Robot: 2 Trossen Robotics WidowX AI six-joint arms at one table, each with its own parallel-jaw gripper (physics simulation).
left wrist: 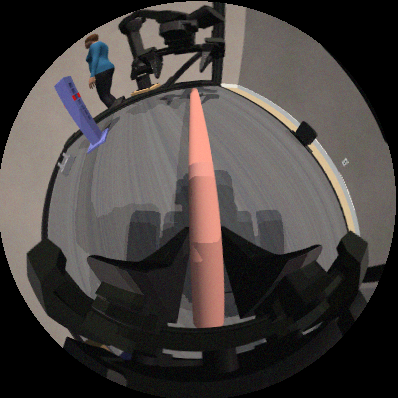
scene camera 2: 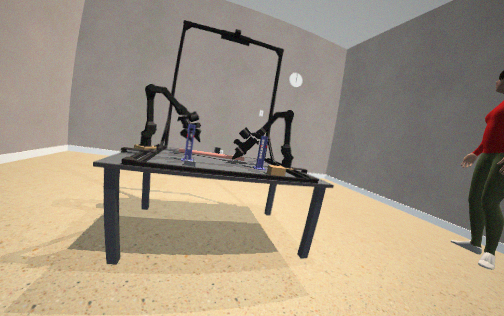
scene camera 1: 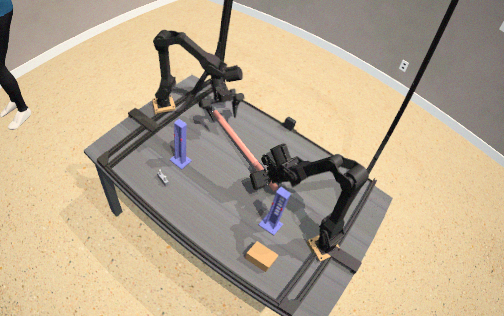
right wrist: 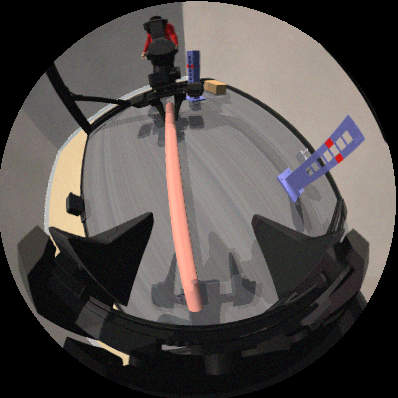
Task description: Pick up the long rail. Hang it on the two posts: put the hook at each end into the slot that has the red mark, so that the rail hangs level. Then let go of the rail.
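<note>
The long salmon rail runs low over the table behind two blue posts. One post stands upright at the picture's left in scene camera 1, the other post at the right. Red marks show on the slotted face. My left gripper is shut on the rail near its right end in scene camera 1. My right gripper is open and empty above the rail's other end. The hooks are hard to make out.
An orange-brown box sits near the right post. A small silver piece lies near the left post. A black block is at the back edge. Dark frame bars run along the table edges.
</note>
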